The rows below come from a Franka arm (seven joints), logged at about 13 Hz.
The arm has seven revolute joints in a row. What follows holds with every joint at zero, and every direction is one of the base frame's.
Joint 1 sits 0.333 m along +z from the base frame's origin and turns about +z.
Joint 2 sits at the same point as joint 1 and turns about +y.
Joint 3 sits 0.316 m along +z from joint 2 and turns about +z.
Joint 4 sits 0.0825 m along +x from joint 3 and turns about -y.
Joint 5 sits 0.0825 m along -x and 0.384 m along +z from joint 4 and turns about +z.
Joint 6 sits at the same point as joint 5 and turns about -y.
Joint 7 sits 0.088 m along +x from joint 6 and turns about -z.
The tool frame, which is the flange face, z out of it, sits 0.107 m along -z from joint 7; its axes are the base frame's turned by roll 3.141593, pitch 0 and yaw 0 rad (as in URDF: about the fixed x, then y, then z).
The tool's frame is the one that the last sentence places.
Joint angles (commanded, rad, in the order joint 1, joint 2, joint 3, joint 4, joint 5, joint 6, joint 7), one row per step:
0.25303, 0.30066, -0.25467, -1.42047, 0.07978, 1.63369, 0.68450
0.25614, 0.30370, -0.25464, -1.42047, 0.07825, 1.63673, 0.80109
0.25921, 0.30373, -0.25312, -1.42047, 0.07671, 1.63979, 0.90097
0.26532, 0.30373, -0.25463, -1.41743, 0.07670, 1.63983, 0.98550
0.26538, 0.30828, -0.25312, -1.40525, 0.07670, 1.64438, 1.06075
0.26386, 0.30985, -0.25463, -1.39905, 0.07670, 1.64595, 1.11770
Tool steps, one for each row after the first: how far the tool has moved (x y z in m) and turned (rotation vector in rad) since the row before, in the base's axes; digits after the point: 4 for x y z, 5 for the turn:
0.0008, 0.0020, -0.0017, -0.01134, 0.00028, -0.11289
0.0002, 0.0027, 0.0002, -0.00870, -0.00280, -0.09485
0.0001, 0.0032, 0.0015, -0.00658, -0.00318, -0.07940
0.0023, 0.0016, 0.0032, -0.00535, -0.01222, -0.07267
0.0010, -0.0015, 0.0021, -0.00390, -0.00642, -0.05934

